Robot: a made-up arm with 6 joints.
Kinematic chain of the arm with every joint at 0, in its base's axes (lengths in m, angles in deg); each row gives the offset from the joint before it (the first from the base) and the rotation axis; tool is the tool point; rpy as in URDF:
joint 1: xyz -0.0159 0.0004 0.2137 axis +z
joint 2: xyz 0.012 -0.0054 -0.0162 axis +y
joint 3: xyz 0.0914 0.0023 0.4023 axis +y
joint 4: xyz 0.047 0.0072 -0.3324 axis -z
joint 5: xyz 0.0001 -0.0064 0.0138 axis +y
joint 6: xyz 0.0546 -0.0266 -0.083 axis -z
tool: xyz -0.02 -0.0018 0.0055 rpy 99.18 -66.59 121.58
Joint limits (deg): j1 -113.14..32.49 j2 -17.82..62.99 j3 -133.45..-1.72 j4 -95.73..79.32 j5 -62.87..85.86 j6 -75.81..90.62
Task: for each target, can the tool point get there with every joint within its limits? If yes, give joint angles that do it. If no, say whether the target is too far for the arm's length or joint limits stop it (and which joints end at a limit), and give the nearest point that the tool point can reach.
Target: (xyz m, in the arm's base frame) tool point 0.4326 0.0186 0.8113
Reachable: yes | joints 1.94 1.32 -107.43 -12.62 -14.54 66.85
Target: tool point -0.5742 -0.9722 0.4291
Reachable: no: too far | nearest point -0.3630 -0.7352 0.3658 | short by 0.324 m
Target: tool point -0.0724 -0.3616 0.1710
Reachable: yes | joints -94.23 19.14 -23.58 -8.15 -12.94 -20.52
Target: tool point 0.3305 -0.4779 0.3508
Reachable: yes | joints -49.62 19.05 -75.58 5.28 36.33 -59.32
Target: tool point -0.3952 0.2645 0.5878
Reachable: no: joint limits stop it (at a limit: joint 1, joint 2, joint 3, joint 5, joint 6) | nearest point -0.1454 -0.0507 0.3247 | short by 0.481 m
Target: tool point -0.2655 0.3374 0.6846
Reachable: no: joint limits stop it (at a limit: joint 1, joint 2, joint 3, joint 4, joint 5, joint 6) | nearest point -0.0020 0.1256 0.9018 | short by 0.402 m
